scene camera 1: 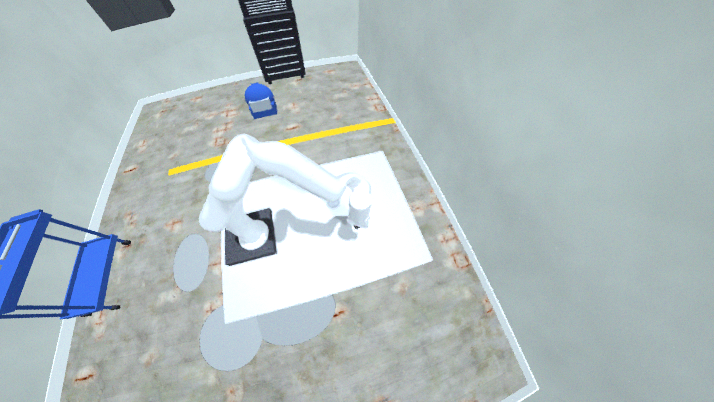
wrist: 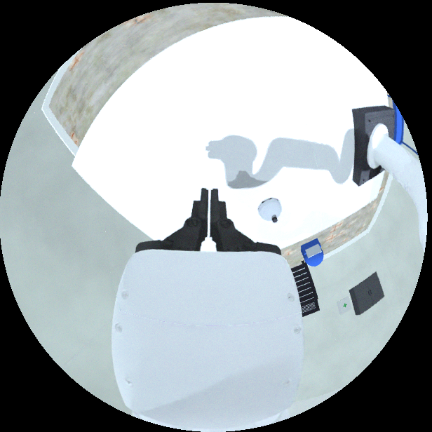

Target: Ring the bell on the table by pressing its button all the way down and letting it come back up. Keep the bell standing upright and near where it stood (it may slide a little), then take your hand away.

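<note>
The bell is a small pale dome with a dark button on top. It stands upright on the white table, to the right of the fingers in the wrist view. In the scene view I cannot make it out clearly against the white arm. My gripper is shut and empty, with its dark fingers together. It is above the table and apart from the bell, off to one side of it. In the scene view the fingers are mostly hidden under the white wrist.
The arm's dark base plate is at one edge of the table. The arm's shadow lies across the table. A blue bin, a black rack and a blue cart stand beyond the table.
</note>
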